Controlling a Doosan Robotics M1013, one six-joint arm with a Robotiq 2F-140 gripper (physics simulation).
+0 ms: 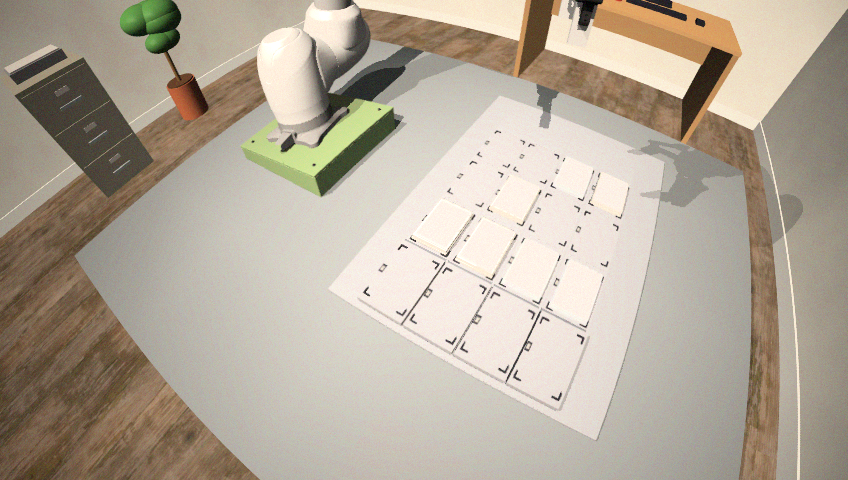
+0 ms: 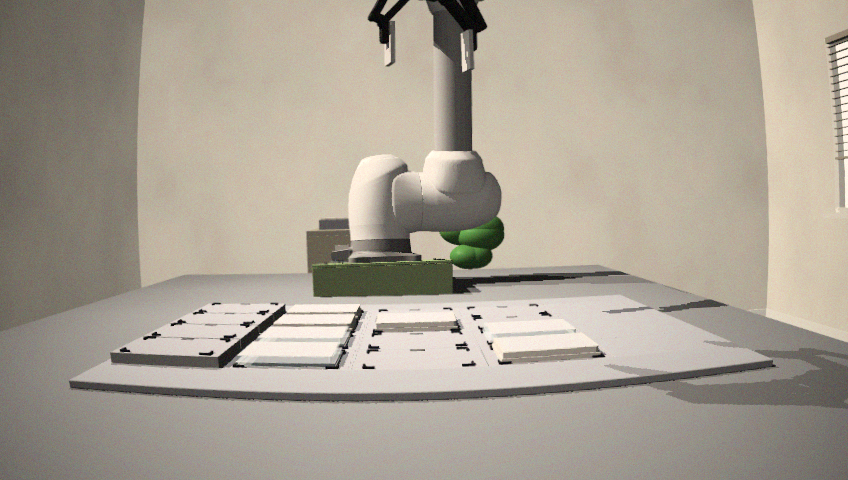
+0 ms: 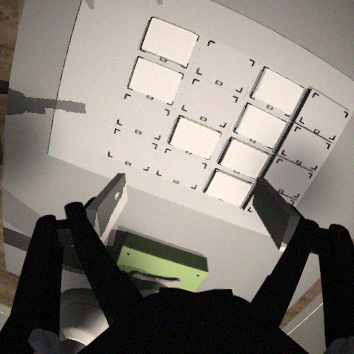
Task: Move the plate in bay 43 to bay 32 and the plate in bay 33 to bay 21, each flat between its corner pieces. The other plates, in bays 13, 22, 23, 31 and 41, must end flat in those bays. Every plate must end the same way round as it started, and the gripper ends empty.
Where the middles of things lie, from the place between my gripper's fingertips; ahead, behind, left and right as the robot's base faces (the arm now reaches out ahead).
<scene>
Now: the bay 32 [image 1: 555,223] 420 mm below my hand, 80 mm ahead of it and 50 mm to the right of it. From my hand the other things lie so: bay 11 [image 1: 503,149] (420 mm below, 150 mm to the left, 100 mm behind); then bay 21 [image 3: 134,112] (420 mm below, 130 mm to the left, 10 mm ahead); then bay 12 [image 3: 189,171] (420 mm below, 130 mm behind, 10 mm to the right).
</scene>
